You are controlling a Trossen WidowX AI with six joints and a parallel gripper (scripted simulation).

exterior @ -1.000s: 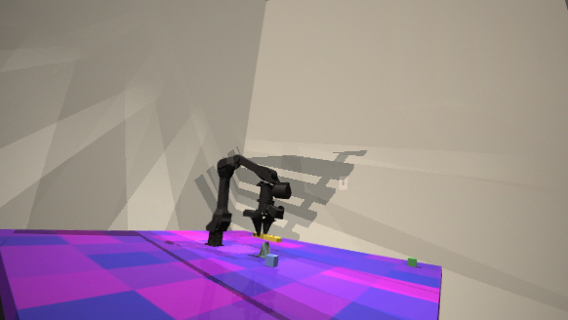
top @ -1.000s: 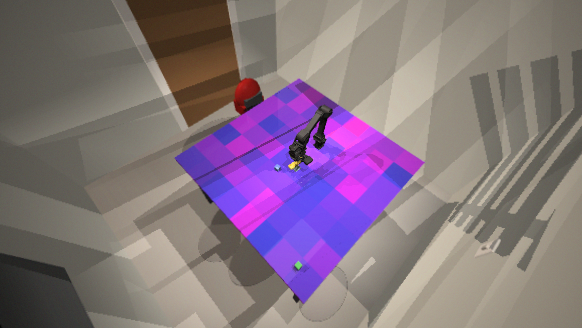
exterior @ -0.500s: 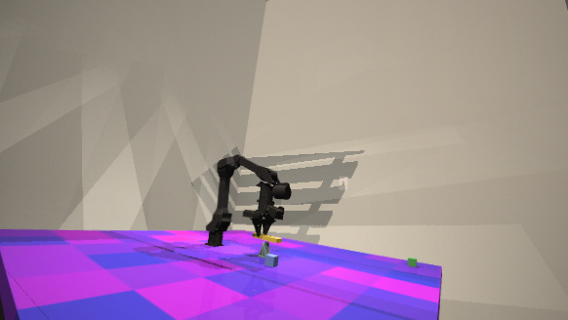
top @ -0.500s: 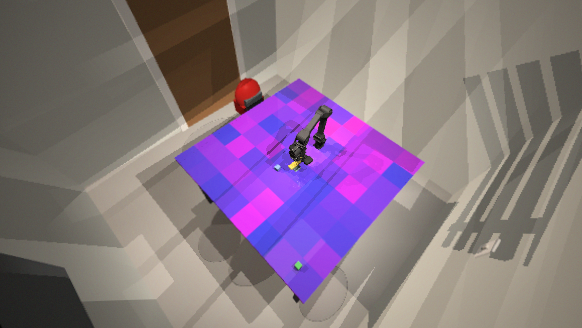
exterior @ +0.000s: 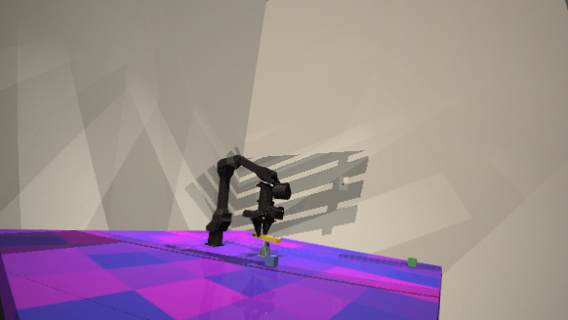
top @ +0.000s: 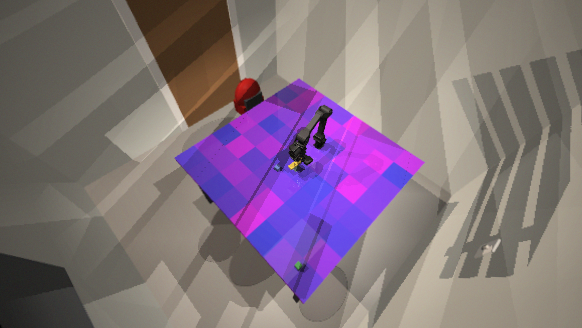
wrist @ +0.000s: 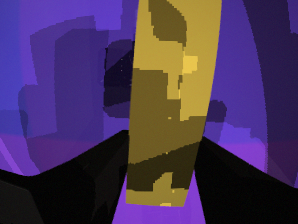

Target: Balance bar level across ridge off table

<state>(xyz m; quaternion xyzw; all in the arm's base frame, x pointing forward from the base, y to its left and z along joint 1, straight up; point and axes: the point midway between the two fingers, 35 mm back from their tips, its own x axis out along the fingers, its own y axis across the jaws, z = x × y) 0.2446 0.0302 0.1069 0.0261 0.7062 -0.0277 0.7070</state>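
Right now the yellow bar is 3 cm ahead of my gripper tip. Round my gripper tip: green cube 50 cm ahead, 47 cm to the left, 6 cm below; then light blue cube 13 cm ahead, 9 cm to the right, 6 cm below.
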